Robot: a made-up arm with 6 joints.
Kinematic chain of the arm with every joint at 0, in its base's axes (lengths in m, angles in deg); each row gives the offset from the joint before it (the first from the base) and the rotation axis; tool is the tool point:
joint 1: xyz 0 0 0.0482 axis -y
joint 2: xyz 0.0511 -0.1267 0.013 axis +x
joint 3: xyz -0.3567 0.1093 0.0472 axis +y
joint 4: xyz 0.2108 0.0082 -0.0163 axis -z
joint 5: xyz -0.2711 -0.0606 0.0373 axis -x
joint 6: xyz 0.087 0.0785 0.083 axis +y
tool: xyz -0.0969 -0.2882 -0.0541
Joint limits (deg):
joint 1: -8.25..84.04
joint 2: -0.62..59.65
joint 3: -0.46..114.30
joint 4: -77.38..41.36
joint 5: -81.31..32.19
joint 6: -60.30..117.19
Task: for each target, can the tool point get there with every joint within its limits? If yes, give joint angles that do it. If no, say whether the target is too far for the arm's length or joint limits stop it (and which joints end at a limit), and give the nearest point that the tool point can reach.
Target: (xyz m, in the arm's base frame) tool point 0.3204 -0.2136 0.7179
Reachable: no: joint limits stop it (at a limit: joint 1, joint 2, joint 3, joint 4, joint 6) | nearest point 0.0904 -0.2293 0.3813 | short by 0.408 m
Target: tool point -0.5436 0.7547 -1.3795
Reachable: no: too far | nearest point -0.2323 0.1142 -0.5620 | short by 1.084 m
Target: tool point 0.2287 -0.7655 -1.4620
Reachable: no: too far | nearest point 0.1013 -0.3022 -0.6205 | short by 0.969 m
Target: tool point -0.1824 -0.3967 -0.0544
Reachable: yes | joints 6.45 6.22 16.68 -28.75 -59.85 81.18
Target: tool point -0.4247 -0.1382 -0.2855
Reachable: yes | joints 5.80 49.53 90.28 -59.71 -68.52 21.06
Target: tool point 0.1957 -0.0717 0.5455
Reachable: no: joint limits stop it (at a limit: joint 1, joint 2, joint 3, joint 4, joint 6) | nearest point 0.0722 -0.2248 0.3925 | short by 0.249 m
